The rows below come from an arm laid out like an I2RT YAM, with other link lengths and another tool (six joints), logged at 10 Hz.
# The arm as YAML. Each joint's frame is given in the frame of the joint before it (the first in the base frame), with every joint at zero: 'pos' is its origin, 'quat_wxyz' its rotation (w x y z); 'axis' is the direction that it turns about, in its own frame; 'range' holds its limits. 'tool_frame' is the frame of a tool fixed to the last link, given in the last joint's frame.
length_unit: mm
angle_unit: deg
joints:
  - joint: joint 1
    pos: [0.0, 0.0, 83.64]
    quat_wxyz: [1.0, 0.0, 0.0, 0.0]
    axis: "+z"
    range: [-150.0, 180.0]
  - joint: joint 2
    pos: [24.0, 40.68, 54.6]
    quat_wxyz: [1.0, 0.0, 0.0, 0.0]
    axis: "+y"
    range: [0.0, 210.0]
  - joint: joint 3
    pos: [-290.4, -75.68, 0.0]
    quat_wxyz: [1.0, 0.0, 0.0, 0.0]
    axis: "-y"
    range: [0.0, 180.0]
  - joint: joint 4
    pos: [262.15, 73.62, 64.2]
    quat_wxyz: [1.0, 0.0, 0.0, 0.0]
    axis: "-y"
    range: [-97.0, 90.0]
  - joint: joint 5
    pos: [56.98, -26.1, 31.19]
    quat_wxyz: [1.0, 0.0, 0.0, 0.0]
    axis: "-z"
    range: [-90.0, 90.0]
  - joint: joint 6
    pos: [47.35, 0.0, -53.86]
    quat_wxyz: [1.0, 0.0, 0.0, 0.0]
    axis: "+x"
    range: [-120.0, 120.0]
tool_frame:
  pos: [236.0, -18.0, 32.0]
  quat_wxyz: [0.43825, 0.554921, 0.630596, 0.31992]
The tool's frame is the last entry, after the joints.
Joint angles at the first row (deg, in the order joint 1, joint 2, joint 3, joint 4, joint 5, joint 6):
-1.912, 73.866, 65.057, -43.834, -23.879, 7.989
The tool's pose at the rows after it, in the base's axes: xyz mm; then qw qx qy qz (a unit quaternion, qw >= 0):
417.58 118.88 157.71 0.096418 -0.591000 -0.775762 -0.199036
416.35 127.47 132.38 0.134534 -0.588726 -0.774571 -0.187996
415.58 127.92 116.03 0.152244 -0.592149 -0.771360 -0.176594
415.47 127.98 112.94 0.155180 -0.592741 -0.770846 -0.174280
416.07 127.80 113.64 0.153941 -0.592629 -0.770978 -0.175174
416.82 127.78 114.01 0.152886 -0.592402 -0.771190 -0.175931
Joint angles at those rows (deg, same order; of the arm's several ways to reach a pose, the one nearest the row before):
-1.913, 79.461, 65.056, -43.506, -29.518, 7.966
-1.890, 83.723, 65.057, -43.506, -31.375, 7.749
-1.912, 86.171, 65.057, -43.528, -31.506, 7.749
-1.891, 86.631, 65.059, -43.507, -31.485, 7.748
-1.913, 86.564, 65.056, -43.397, -31.485, 7.748
-1.912, 86.565, 65.058, -43.244, -31.485, 7.749

